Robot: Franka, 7 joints.
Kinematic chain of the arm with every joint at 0, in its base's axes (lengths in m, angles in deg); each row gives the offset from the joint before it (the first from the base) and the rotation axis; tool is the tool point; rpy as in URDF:
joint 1: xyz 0 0 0.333 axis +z
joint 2: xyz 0 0 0 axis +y
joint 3: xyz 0 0 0.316 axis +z
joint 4: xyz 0.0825 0 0 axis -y
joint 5: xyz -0.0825 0 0.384 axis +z
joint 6: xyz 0 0 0 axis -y
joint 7: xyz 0.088 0 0 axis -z
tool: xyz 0 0 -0.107 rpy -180 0 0
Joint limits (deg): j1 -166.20..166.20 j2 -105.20..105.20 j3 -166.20..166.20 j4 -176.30..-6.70 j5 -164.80..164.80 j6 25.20..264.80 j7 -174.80..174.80
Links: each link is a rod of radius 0.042 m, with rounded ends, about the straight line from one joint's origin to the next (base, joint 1, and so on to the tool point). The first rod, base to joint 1, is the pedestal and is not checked.
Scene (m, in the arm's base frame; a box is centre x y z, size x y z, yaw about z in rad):
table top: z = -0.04
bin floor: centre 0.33 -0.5 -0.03 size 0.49 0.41 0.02 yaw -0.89
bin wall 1: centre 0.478 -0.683 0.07 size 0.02 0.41 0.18 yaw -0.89
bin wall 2: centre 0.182 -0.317 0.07 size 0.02 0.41 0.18 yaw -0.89
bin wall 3: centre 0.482 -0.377 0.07 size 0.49 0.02 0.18 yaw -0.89
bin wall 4: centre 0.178 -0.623 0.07 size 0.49 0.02 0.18 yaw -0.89
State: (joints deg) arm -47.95 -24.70 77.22 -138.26 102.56 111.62 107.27
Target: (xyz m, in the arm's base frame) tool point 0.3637 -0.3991 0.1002
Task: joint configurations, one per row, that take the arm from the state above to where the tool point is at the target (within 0.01 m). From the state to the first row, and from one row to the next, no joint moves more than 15 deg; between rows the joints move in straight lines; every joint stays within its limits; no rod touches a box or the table.
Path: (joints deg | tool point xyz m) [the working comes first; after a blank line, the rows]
Joints at the target: -76.36 39.95 23.74 -121.16 105.62 127.13 107.27
Straight joint move there: touches bin wall 3.

1: -55.29 -16.12 64.34 -136.25 102.95 114.72 107.27 | 0.4820 0.1461 0.3932
2: -62.63 -7.53 51.45 -134.23 103.34 117.82 107.27 | 0.5130 -0.0435 0.3965
3: -69.97 1.05 38.57 -132.22 103.73 120.92 107.27 | 0.4731 -0.2362 0.3655
4: -77.31 9.63 25.69 -130.21 104.11 124.02 107.27 | 0.3637 -0.3991 0.3068
5: -76.99 19.74 25.04 -127.19 104.61 125.06 107.27 | 0.3668 -0.4087 0.2416
6: -76.68 29.84 24.39 -124.17 105.11 126.09 107.27 | 0.3669 -0.4091 0.1723
7: -76.36 39.95 23.74 -121.16 105.62 127.13 107.27 | 0.3637 -0.3991 0.1002

